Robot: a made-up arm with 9 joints. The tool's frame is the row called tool.
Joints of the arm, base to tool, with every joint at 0 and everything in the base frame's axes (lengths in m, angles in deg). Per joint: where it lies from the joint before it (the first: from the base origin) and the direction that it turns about. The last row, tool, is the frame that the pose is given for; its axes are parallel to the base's.
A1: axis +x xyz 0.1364 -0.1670 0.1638
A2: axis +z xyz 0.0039 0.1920 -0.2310
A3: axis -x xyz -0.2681 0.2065 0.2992
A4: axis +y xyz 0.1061 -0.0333 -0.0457
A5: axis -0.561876 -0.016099 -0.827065 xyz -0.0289 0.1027 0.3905
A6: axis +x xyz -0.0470 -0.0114 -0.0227
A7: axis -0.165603 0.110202 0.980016 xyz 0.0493 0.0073 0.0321
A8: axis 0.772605 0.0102 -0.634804 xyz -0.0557 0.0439 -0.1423
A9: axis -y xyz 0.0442 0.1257 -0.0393
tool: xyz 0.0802 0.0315 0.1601
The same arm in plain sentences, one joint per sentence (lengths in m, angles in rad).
The arm has nine revolute joints in a row. What follows holds with every joint at zero, and every direction is one of the base frame's. Joint 1 is mounted 0.1364 m along +x and 0.167 m along -y and 0.1638 m along +z from the base frame's origin and rotates about +x. Joint 2 is mounted 0.0039 m along +x and 0.192 m along +y and 0.231 m along -z from joint 1 and rotates about +z. Joint 3 is mounted 0.2681 m along -x and 0.2065 m along +y and 0.2992 m along +z from joint 2 and rotates about -x. Joint 4 is mounted 0.1061 m along +x and 0.0333 m along -y and 0.0457 m along -z from joint 3 and rotates about +y. Joint 5 is mounted 0.0289 m along -x and 0.1027 m along +y and 0.3905 m along +z from joint 4 and rotates about the direction (-0.561876, -0.016099, -0.827065). Joint 6 is mounted 0.047 m along -x and 0.0114 m along -y and 0.0227 m along -z from joint 5 and rotates about +x. Joint 7 is mounted 0.0493 m along +x and 0.0073 m along +y and 0.0321 m along +z from joint 6 and rotates about the direction (-0.165603, 0.110202, 0.980016). Joint 8 is mounted 0.0557 m along -x and 0.0439 m along +y and 0.1423 m along -z from joint 7 and rotates about the direction (0.772605, 0.0102, -0.634804). Joint 9 is mounted 0.0442 m along +x and 0.1257 m along +y and 0.0393 m along -z from joint 8 and rotates about -y. The tool frame, which is the frame that the pose is given for, is mounted 0.0802 m along +x and 0.0315 m along +y and 0.1601 m along +z from joint 9; its axes are parallel to the base frame's.
